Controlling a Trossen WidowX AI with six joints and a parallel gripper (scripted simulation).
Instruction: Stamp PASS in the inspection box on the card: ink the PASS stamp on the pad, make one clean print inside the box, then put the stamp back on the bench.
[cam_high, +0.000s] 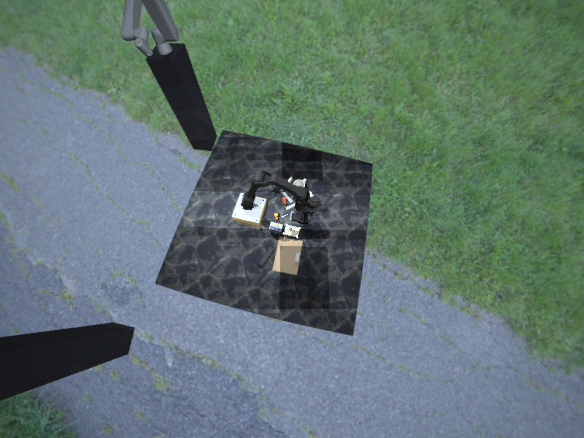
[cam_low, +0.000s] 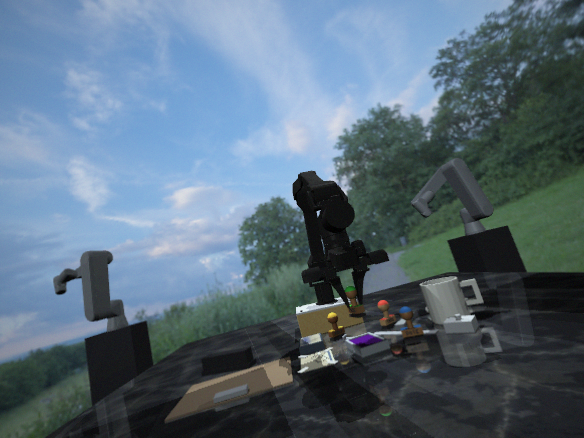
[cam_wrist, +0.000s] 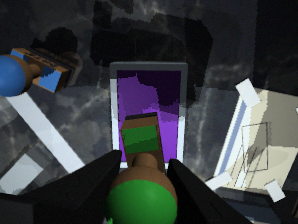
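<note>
Right now the purple ink pad is 8 cm below my gripper tip. Also, from my gripper tip: pale card: 2 cm behind, 11 cm to the right, 9 cm below; then blue-knobbed stamp: 3 cm ahead, 9 cm to the left, 7 cm below; then green-knobbed stamp: right at my gripper tip.
</note>
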